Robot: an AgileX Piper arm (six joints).
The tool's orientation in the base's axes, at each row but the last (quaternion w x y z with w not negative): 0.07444, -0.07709, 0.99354, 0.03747; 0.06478, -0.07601, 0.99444, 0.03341; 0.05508, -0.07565, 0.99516, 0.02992; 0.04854, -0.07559, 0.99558, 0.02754; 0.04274, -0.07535, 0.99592, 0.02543; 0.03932, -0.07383, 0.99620, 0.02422; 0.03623, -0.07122, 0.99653, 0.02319; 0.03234, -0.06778, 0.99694, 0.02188; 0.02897, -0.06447, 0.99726, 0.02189; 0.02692, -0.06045, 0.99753, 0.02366; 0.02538, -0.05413, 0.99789, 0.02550
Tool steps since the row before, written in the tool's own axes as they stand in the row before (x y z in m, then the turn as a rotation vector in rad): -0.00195, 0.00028, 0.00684, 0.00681, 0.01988, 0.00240; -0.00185, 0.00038, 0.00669, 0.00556, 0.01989, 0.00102; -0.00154, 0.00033, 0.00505, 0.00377, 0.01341, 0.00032; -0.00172, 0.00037, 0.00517, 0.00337, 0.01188, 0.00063; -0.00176, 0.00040, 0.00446, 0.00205, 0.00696, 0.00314; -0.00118, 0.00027, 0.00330, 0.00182, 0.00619, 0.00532; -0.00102, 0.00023, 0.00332, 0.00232, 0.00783, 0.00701; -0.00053, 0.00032, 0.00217, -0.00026, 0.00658, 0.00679; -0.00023, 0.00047, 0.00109, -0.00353, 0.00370, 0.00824; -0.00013, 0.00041, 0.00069, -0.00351, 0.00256, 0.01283; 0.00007, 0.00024, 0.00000, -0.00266, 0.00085, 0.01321
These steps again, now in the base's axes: 0.00283, 0.00115, -0.00643, -0.00947, 0.01879, -0.00216; 0.00258, 0.00116, -0.00635, -0.00842, 0.01888, -0.00063; 0.00199, 0.00090, -0.00482, -0.00573, 0.01270, -0.00006; 0.00211, 0.00094, -0.00495, -0.00508, 0.01127, -0.00040; 0.00204, 0.00091, -0.00426, -0.00282, 0.00675, -0.00300; 0.00137, 0.00062, -0.00318, -0.00232, 0.00614, -0.00518; 0.00120, 0.00054, -0.00322, -0.00293, 0.00778, -0.00684; 0.00061, 0.00049, -0.00212, -0.00022, 0.00687, -0.00649; 0.00023, 0.00055, -0.00105, 0.00347, 0.00451, -0.00786; 0.00011, 0.00046, -0.00066, 0.00382, 0.00360, -0.01249; -0.00010, 0.00023, 0.00001, 0.00318, 0.00184, -0.01299
